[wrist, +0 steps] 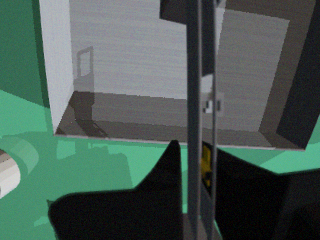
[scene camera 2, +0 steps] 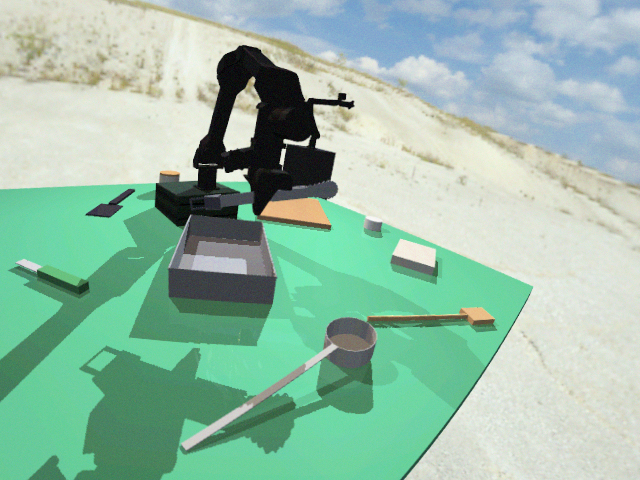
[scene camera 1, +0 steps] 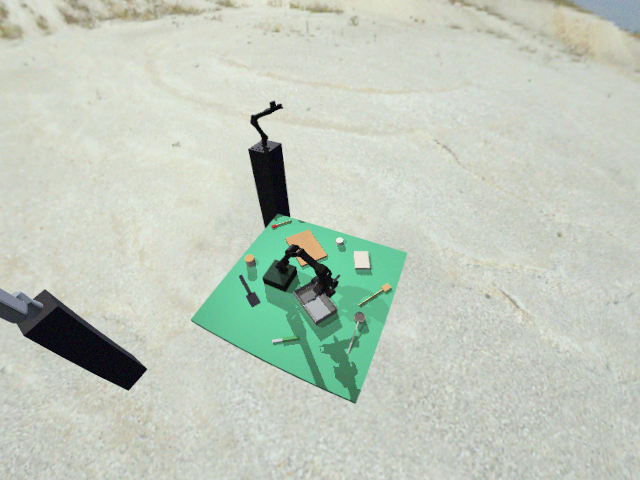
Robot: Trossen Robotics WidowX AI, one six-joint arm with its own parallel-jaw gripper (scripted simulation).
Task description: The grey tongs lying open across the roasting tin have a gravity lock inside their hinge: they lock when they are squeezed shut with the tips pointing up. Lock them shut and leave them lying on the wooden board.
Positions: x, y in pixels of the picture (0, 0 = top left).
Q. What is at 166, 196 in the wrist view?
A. The gripper.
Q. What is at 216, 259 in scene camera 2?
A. A grey roasting tin.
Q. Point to a green-handled knife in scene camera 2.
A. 70, 282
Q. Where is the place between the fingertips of the gripper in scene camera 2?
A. At 256, 214
